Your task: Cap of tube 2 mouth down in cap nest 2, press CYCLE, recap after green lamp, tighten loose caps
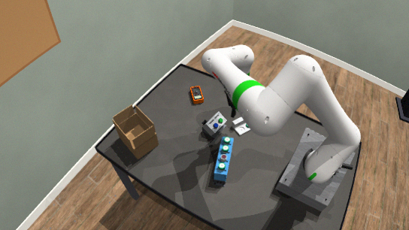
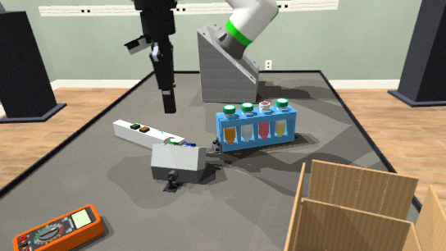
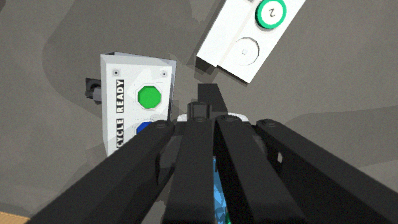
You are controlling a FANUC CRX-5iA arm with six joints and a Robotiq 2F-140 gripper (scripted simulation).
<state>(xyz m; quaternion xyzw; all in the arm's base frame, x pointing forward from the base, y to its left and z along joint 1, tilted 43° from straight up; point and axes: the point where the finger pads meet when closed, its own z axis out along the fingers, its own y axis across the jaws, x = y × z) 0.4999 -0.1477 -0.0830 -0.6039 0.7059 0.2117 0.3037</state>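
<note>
Right now my hand is 90 mm above the blue key, 80 mm short of it and 60 mm to the right of it. Also, from my hand: cap 4: 160 mm to the left, 40 mm below, 30 mm behind; green key: 90 mm below, 70 mm ahead, 10 mm to the left; key housing: 100 mm below, 90 mm ahead, 30 mm to the left.
</note>
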